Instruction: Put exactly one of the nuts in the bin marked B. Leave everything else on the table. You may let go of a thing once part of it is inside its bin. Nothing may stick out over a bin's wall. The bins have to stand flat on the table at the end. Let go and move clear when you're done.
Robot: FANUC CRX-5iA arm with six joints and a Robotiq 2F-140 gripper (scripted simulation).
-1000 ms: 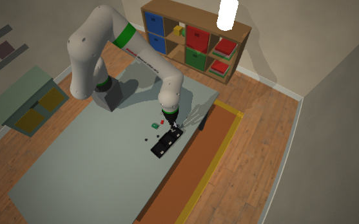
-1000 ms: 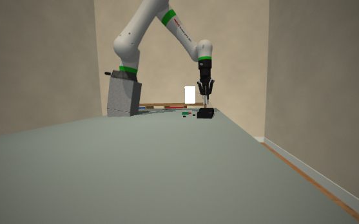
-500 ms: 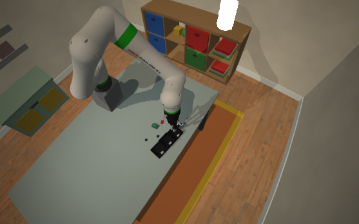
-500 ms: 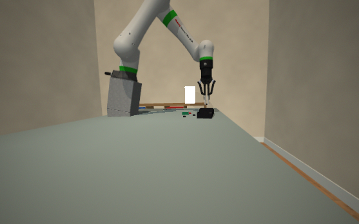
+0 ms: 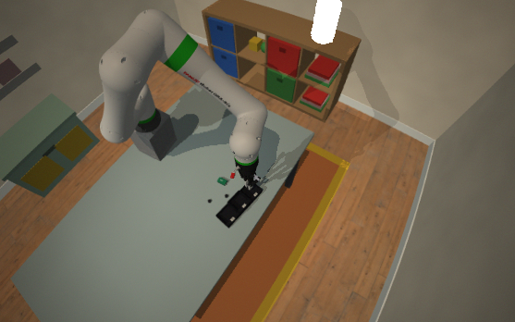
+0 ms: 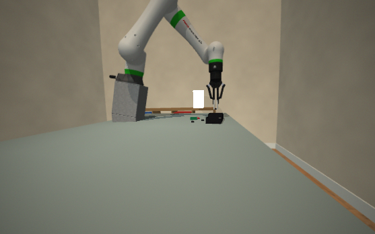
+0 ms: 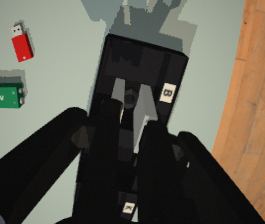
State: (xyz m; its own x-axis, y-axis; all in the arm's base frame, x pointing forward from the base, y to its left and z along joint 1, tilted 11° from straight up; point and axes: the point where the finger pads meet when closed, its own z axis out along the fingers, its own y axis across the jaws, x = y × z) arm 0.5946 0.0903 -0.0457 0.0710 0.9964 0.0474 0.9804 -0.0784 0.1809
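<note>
My hand is 130 mm past the small red part, 100 mm above it and 20 mm to the right of it. From my hand the other things lie so: green part: 140 mm behind, 90 mm below, 40 mm to the right.
</note>
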